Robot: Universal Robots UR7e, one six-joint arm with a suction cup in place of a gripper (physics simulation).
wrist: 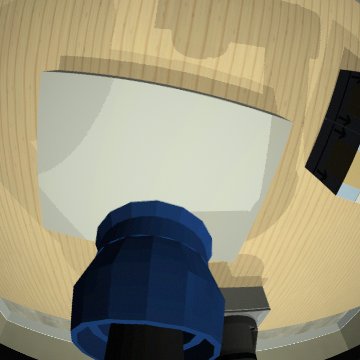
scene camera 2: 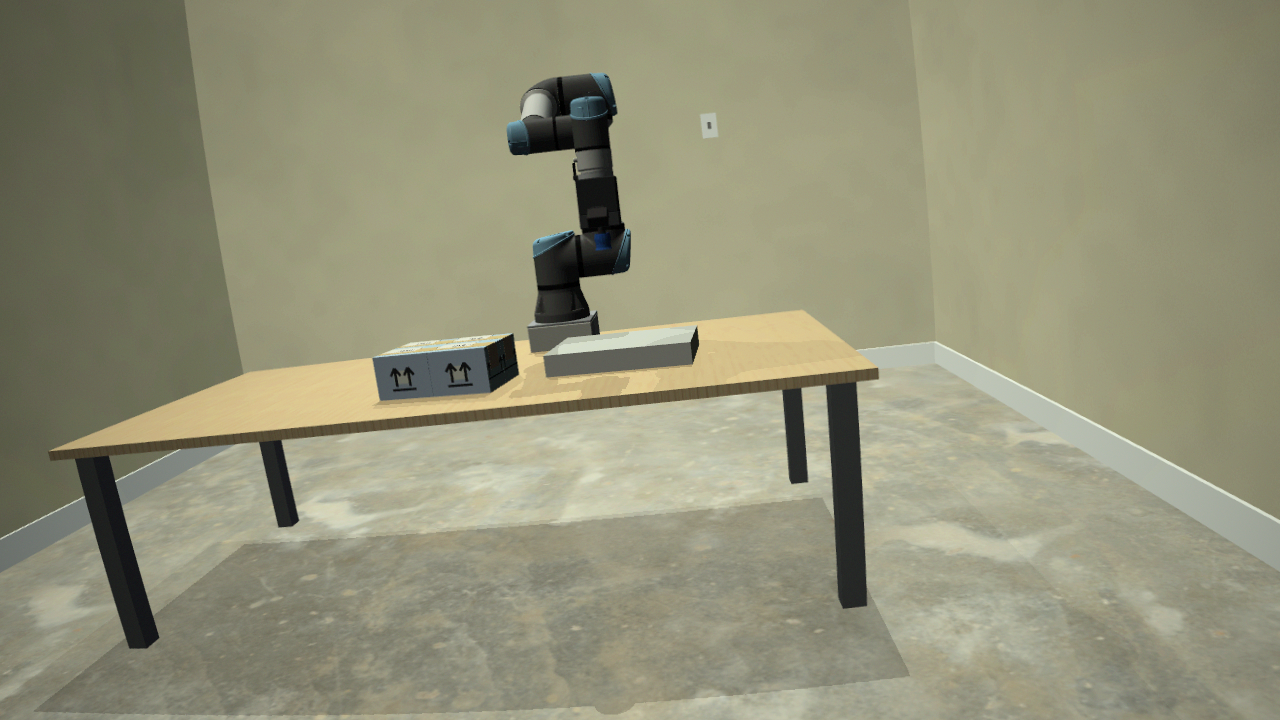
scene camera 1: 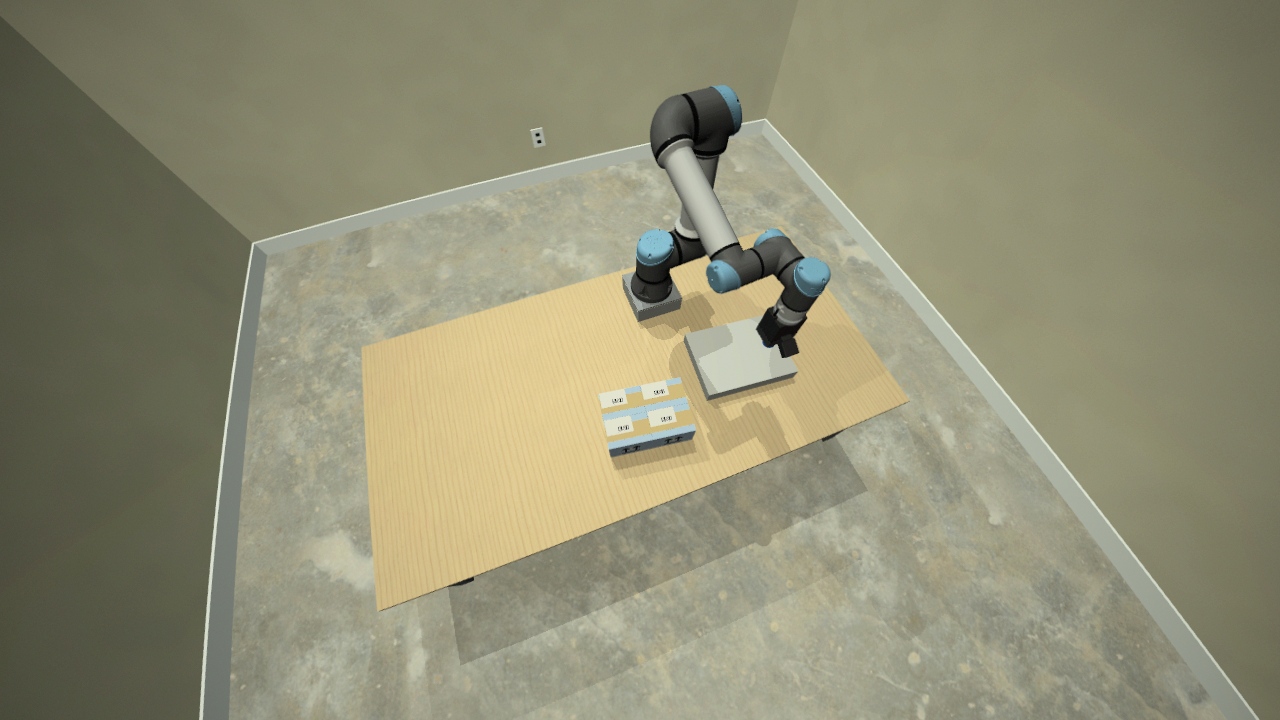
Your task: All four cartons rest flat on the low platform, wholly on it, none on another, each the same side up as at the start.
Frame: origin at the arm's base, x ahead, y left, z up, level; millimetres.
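Seen in the pictures: hand at its tool point: (wrist: 152, 251) (scene camera 2: 603, 249); arm's base at its link origin: (wrist: 223, 331) (scene camera 2: 562, 318) (scene camera 1: 651, 286).
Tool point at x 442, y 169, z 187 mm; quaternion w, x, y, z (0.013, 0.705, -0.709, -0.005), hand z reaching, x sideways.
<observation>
Offsets run from my tool point to a thing's middle. Level surfaces: height alone.
Four cartons stand together in a two-by-two block on the table, labels up: a back left carton {47 mm back, 432 mm right, 212 mm down} (scene camera 1: 615, 399), a back right carton {26 mm back, 303 mm right, 212 mm down} (scene camera 1: 657, 391), a front left carton {41 mm ahead, 447 mm right, 212 mm down} (scene camera 1: 621, 427) (scene camera 2: 402, 377) and a front right carton {62 mm ahead, 317 mm right, 212 mm down} (scene camera 1: 664, 418) (scene camera 2: 459, 372). Arrows on their front sides point up. Part of the block shows at the right edge of the wrist view. The low grey platform {87 mm back, 13 mm left, 236 mm down} (scene camera 1: 738, 360) (scene camera 2: 619, 358) (wrist: 165, 150) lies beside them, with no carton on it. My gripper, a blue suction cup (scene camera 1: 767, 342) (scene camera 2: 602, 240) (wrist: 154, 215), hangs above the platform, holding nothing.
The wooden table {260 mm down} (scene camera 1: 465, 402) (scene camera 2: 268, 402) carries the cartons, the platform and the arm's grey base block (scene camera 1: 657, 308) (scene camera 2: 562, 336) (wrist: 246, 298). The base stands behind the platform. A strip of table separates the carton block from the platform.
</observation>
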